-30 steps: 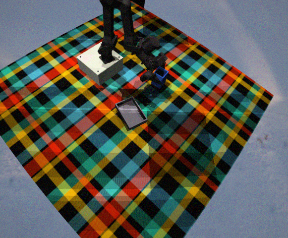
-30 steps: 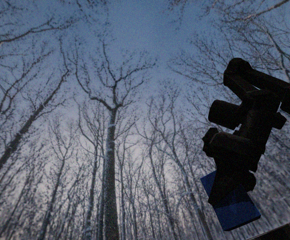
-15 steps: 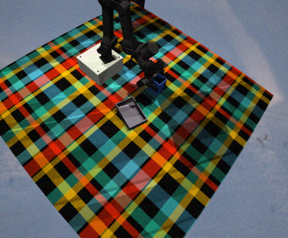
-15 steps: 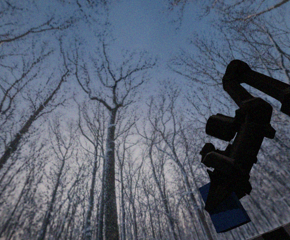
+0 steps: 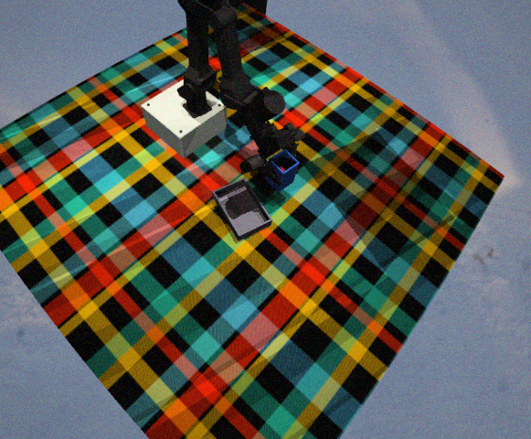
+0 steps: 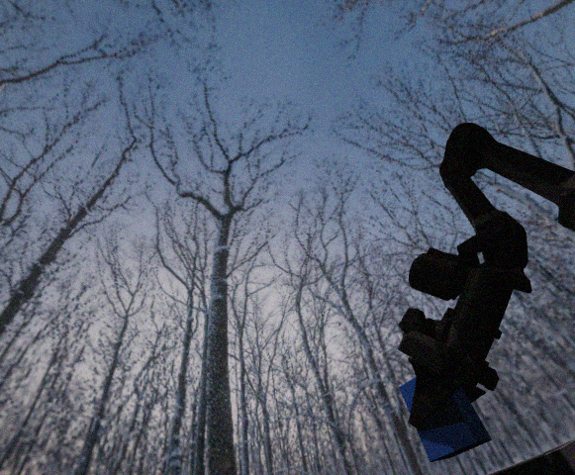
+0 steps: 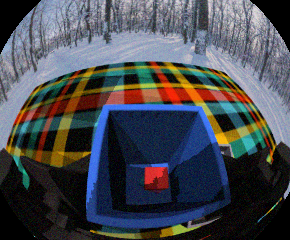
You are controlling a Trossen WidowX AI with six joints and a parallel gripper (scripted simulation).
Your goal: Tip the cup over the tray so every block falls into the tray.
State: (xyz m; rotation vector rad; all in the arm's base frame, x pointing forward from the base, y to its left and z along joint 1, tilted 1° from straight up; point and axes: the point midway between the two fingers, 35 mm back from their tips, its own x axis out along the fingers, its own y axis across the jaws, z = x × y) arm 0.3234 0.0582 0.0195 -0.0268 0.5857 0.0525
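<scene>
Right now my gripper tip is 3 cm past the red block. Round my gripper tip: blue square cup: 3 cm behind, 2 cm below.
</scene>
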